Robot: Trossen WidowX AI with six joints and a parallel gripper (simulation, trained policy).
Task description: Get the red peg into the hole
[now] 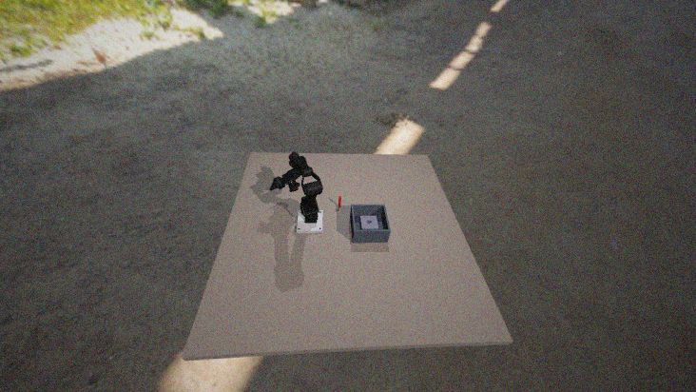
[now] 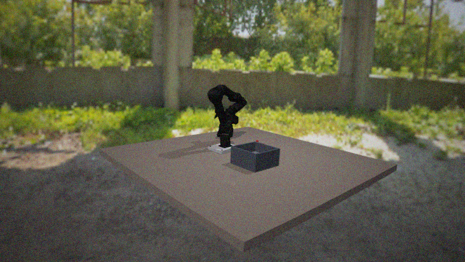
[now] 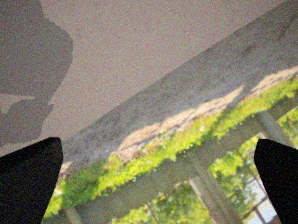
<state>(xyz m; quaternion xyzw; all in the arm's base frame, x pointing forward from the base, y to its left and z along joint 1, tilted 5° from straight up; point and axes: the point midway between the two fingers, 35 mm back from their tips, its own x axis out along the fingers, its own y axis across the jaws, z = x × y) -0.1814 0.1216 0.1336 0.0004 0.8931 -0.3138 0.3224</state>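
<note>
Now: gripper tip 37 cm short of the red peg, 2 cm to the right of it and 10 cm above it. The rest, counted from my gripper tip: grey box (53 cm ahead, 15 cm to the right, 12 cm below); then plate (53 cm ahead, 15 cm to the right, 10 cm below).
</note>
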